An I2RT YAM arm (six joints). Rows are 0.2 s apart.
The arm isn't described. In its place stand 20 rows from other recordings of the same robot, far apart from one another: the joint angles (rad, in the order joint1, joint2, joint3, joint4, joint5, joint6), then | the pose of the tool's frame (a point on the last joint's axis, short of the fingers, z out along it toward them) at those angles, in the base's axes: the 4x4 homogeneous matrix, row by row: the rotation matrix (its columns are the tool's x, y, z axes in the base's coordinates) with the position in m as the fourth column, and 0 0 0 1 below.
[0.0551 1.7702 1.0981 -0.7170 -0.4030 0.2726] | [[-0.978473 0.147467 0.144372 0.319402], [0.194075 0.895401 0.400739 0.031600], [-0.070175 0.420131 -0.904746 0.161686], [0 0 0 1]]
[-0.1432 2.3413 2.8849 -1.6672 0.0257 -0.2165] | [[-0.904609 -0.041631 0.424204 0.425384], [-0.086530 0.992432 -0.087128 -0.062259], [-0.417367 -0.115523 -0.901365 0.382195], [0 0 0 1]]
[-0.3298 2.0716 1.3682 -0.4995 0.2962 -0.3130] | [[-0.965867 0.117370 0.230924 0.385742], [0.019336 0.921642 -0.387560 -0.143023], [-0.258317 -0.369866 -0.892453 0.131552], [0 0 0 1]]
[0.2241 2.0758 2.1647 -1.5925 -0.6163 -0.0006] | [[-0.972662 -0.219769 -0.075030 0.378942], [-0.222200 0.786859 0.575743 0.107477], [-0.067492 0.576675 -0.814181 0.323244], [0 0 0 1]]
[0.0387 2.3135 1.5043 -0.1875 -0.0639 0.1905] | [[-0.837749 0.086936 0.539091 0.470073], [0.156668 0.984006 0.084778 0.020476], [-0.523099 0.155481 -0.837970 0.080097], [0 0 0 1]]
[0.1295 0.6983 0.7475 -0.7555 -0.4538 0.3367] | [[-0.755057 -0.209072 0.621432 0.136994], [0.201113 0.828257 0.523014 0.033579], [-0.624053 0.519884 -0.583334 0.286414], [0 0 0 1]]
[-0.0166 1.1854 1.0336 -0.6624 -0.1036 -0.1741] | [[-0.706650 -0.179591 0.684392 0.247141], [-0.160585 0.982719 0.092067 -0.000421], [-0.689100 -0.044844 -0.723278 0.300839], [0 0 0 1]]
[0.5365 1.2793 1.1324 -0.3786 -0.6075 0.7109] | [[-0.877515 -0.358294 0.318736 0.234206], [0.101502 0.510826 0.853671 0.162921], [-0.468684 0.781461 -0.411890 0.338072], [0 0 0 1]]
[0.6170 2.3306 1.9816 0.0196 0.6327 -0.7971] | [[-0.177044 -0.195877 0.964514 0.460583], [-0.832871 0.551963 -0.040785 0.300923], [-0.524387 -0.810537 -0.260861 0.244273], [0 0 0 1]]
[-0.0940 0.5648 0.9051 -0.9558 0.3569 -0.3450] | [[-0.666737 0.155626 0.728864 0.093989], [-0.255432 0.871011 -0.419636 -0.021354], [-0.700154 -0.465962 -0.540984 0.331155], [0 0 0 1]]
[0.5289 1.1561 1.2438 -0.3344 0.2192 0.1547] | [[-0.256156 -0.274263 0.926911 0.226557], [0.024491 0.956755 0.289861 0.123443], [-0.966325 0.096951 -0.238362 0.409796], [0 0 0 1]]
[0.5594 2.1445 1.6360 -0.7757 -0.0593 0.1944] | [[-0.902767 -0.376645 0.207728 0.369663], [-0.337717 0.919757 0.199985 0.233941], [-0.266382 0.110386 -0.957526 0.163291], [0 0 0 1]]
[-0.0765 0.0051 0.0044 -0.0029 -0.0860 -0.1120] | [[-0.002505 -0.009841 0.999948 0.110421], [-0.111488 0.993720 0.009500 -0.005397], [-0.993763 -0.111458 -0.003587 0.174282], [0 0 0 1]]
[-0.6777 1.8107 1.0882 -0.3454 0.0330 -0.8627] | [[-0.929357 -0.102848 0.354567 0.278936], [-0.226540 0.917209 -0.327732 -0.226013], [-0.291506 -0.384904 -0.875713 0.156928], [0 0 0 1]]
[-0.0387 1.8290 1.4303 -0.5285 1.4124 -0.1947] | [[-0.899980 0.432269 0.056376 0.382614], [0.004306 0.138133 -0.990404 -0.049995], [-0.435909 -0.891102 -0.126179 0.265243], [0 0 0 1]]
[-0.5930 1.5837 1.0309 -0.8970 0.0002 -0.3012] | [[-0.951944 0.289494 0.099982 0.229412], [0.283779 0.956503 -0.067620 -0.154611], [-0.115209 -0.035998 -0.992689 0.191102], [0 0 0 1]]
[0.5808 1.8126 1.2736 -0.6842 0.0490 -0.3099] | [[-0.585705 -0.748353 0.311316 0.303260], [-0.748746 0.646638 0.145733 0.196948], [-0.310368 -0.147740 -0.939066 0.192557], [0 0 0 1]]
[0.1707 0.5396 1.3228 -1.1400 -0.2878 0.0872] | [[-0.379905 -0.393396 0.837205 0.024027], [0.019252 0.901503 0.432345 0.014396], [-0.924825 0.180368 -0.334912 0.426752], [0 0 0 1]]
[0.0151 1.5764 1.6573 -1.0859 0.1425 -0.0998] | [[-0.845961 -0.023223 0.532738 0.319430], [-0.111411 0.984700 -0.133989 -0.000232], [-0.521476 -0.172703 -0.835606 0.364885], [0 0 0 1]]
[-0.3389 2.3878 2.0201 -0.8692 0.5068 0.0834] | [[-0.851227 0.513381 0.108869 0.463105], [0.377282 0.742842 -0.553031 -0.181566], [-0.364788 -0.429681 -0.826017 0.162786], [0 0 0 1]]
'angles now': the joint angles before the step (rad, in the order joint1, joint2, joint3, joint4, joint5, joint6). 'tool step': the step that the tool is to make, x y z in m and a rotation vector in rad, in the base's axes. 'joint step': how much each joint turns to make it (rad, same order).
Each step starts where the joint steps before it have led.
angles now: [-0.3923, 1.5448, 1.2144, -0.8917, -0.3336, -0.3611]
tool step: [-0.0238, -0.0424, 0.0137, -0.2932, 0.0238, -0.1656]
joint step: [-0.1315, -0.0549, -0.0061, 0.0452, 0.2656, -0.0742]
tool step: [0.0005, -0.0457, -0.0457, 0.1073, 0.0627, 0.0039]
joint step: [-0.1331, 0.1640, 0.0001, 0.0391, -0.1012, -0.1075]
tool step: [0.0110, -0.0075, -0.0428, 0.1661, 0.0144, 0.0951]
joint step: [-0.0126, 0.1427, -0.0002, 0.0108, -0.1450, -0.0759]
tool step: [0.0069, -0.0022, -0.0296, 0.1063, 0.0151, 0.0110]
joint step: [0.0002, 0.0966, 0.0004, 0.0184, -0.0748, 0.0001]
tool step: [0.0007, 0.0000, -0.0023, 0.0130, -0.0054, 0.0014]
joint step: [0.0000, 0.0074, -0.0006, 0.0042, -0.0136, 0.0000]
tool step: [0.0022, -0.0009, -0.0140, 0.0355, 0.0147, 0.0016]
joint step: [0.0001, 0.0442, 0.0000, 0.0108, -0.0188, 0.0002]
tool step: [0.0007, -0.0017, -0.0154, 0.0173, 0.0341, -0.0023]
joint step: [-0.0019, 0.0470, 0.0001, 0.0095, 0.0076, 0.0000]
